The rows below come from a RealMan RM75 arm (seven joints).
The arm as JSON. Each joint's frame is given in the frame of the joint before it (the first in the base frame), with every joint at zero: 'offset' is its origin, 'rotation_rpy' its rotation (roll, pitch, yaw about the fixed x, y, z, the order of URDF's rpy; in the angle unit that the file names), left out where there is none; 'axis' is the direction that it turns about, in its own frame. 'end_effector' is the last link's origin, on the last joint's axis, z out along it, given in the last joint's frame.
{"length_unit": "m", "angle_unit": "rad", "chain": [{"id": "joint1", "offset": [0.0, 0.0, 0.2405], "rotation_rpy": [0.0, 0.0, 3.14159], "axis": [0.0, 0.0, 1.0]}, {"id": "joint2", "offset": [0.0, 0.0, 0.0], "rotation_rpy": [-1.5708, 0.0, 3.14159], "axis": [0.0, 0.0, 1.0]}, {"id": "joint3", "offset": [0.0, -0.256, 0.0], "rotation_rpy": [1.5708, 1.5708, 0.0], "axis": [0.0, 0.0, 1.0]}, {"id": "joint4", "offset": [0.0, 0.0, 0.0], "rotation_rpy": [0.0, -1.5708, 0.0], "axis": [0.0, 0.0, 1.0]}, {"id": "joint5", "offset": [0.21, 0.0, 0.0], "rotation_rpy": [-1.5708, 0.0, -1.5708], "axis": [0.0, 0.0, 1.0]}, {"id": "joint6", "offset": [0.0, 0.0, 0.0], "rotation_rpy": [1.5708, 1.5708, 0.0], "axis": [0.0, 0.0, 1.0]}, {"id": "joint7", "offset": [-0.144, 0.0, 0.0], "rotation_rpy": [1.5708, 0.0, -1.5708], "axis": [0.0, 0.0, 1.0]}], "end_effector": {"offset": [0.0, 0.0, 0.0]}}
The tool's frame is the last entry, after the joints.
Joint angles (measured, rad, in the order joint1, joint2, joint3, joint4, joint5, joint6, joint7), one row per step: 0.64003, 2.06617, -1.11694, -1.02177, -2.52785, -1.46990, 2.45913; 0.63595, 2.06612, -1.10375, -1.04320, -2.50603, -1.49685, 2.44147; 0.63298, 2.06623, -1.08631, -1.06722, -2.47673, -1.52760, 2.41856; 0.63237, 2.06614, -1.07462, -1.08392, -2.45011, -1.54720, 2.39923; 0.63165, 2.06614, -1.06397, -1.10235, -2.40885, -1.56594, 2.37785; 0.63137, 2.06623, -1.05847, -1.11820, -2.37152, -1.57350, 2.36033; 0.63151, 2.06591, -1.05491, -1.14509, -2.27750, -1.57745, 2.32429; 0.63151, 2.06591, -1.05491, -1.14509, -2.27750, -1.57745, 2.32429; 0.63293, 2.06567, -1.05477, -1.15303, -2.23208, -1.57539, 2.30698; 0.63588, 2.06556, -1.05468, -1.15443, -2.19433, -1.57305, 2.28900; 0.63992, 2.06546, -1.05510, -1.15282, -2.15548, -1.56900, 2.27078; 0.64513, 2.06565, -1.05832, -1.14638, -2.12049, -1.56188, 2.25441
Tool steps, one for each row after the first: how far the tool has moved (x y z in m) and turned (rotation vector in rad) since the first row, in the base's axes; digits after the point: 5 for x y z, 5 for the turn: -0.00459, -0.00138, 0.00338, -0.00748, 0.02552, 0.01756; -0.01085, -0.00259, 0.00748, -0.01489, 0.05946, 0.04259; -0.01656, -0.00290, 0.01033, -0.01885, 0.08774, 0.06746; -0.02463, -0.00304, 0.01308, -0.02108, 0.12878, 0.09999; -0.03214, -0.00225, 0.01527, -0.01691, 0.16293, 0.13239; -0.04980, -0.00024, 0.01878, -0.00391, 0.24469, 0.20606; -0.04980, -0.00024, 0.01878, -0.00391, 0.24469, 0.20606; -0.05811, 0.00081, 0.02004, 0.00287, 0.28367, 0.24055; -0.06484, 0.00166, 0.02053, 0.00617, 0.31642, 0.27024; -0.07166, 0.00264, 0.02075, 0.00979, 0.35042, 0.29917; -0.07777, 0.00371, 0.01992, 0.01197, 0.38086, 0.32339
